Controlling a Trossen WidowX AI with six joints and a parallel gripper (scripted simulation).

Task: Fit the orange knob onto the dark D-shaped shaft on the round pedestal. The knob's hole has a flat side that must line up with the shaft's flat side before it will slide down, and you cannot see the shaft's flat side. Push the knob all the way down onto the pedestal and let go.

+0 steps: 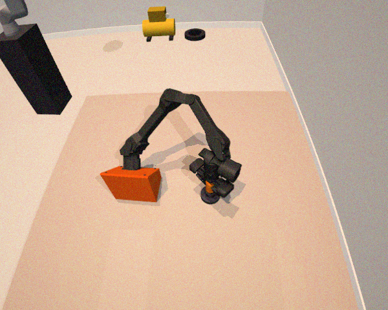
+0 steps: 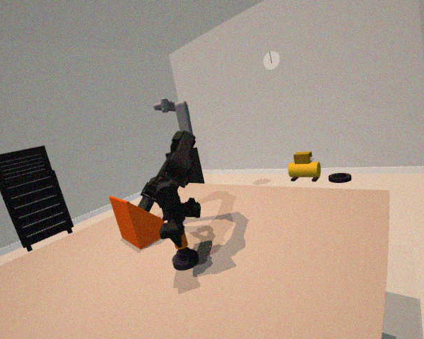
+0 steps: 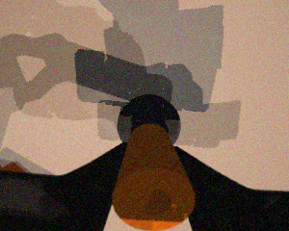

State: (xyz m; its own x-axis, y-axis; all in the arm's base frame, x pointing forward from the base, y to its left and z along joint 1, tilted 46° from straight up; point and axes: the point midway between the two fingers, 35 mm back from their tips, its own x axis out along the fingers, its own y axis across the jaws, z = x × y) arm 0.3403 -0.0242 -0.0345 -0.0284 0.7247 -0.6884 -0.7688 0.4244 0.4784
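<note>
My gripper tip is 2 cm below the orange knob. From my gripper tip the other things lie so: dark round pedestal (4 cm below).
</note>
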